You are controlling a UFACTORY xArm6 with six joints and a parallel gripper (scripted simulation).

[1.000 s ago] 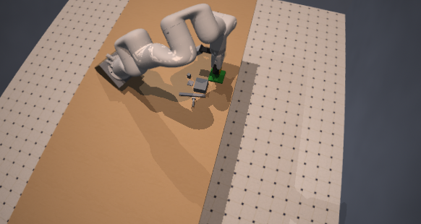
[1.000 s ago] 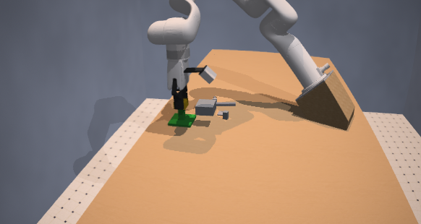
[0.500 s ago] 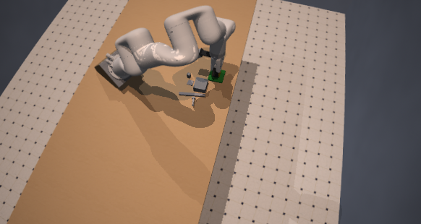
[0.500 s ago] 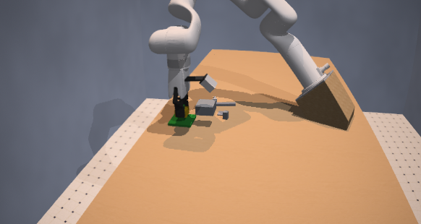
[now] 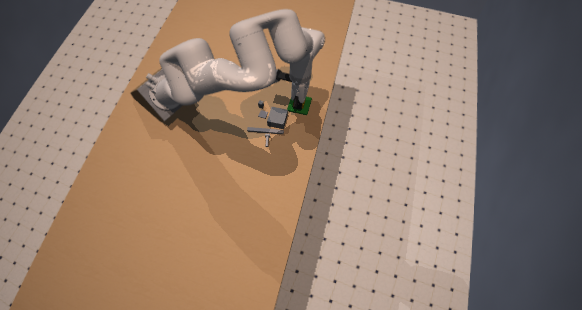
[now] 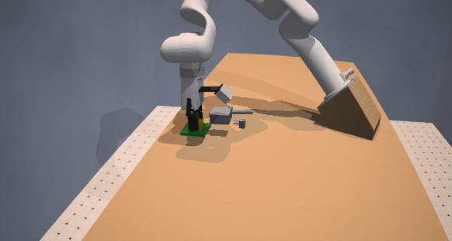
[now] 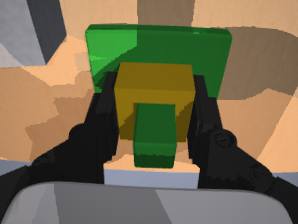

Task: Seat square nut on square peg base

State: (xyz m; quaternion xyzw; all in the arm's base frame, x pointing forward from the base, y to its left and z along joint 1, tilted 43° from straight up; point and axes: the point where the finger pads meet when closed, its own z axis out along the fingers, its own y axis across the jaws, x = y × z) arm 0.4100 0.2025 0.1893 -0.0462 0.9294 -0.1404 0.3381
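Now: the grey block 9 cm to the right of my hand, 6 cm behind it and 2 cm below it. From my hand the other things lie so: thin grey bar: 14 cm to the right, 9 cm behind, 3 cm below; then small grey cube: 14 cm behind, 4 cm to the right, 2 cm below.
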